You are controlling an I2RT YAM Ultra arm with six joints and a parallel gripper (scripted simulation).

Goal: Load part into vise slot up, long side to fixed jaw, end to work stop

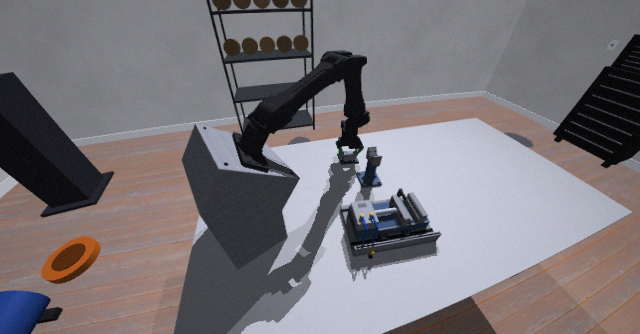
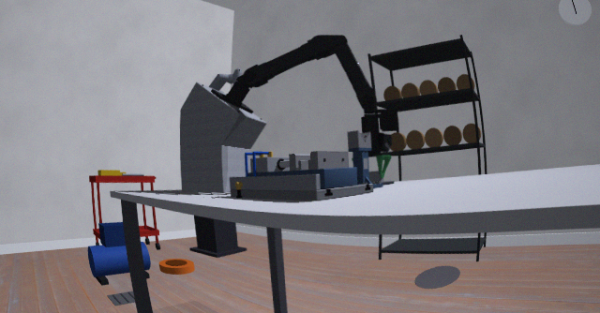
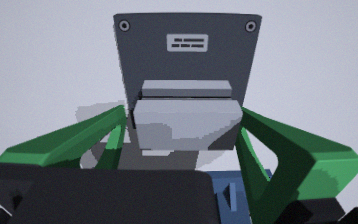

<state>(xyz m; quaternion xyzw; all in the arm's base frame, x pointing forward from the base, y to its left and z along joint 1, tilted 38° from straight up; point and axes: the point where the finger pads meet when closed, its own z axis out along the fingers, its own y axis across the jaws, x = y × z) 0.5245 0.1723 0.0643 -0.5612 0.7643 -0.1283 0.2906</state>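
Right now my hand is 10 mm to the right of the part and 10 mm short of it. From my hand the other things lie so: cylinder rod 370 mm to the right, 60 mm behind, 50 mm above; work stop 340 mm to the right, 60 mm above, 30 mm ahead; air cylinder 350 mm to the right, 140 mm behind, 50 mm above.
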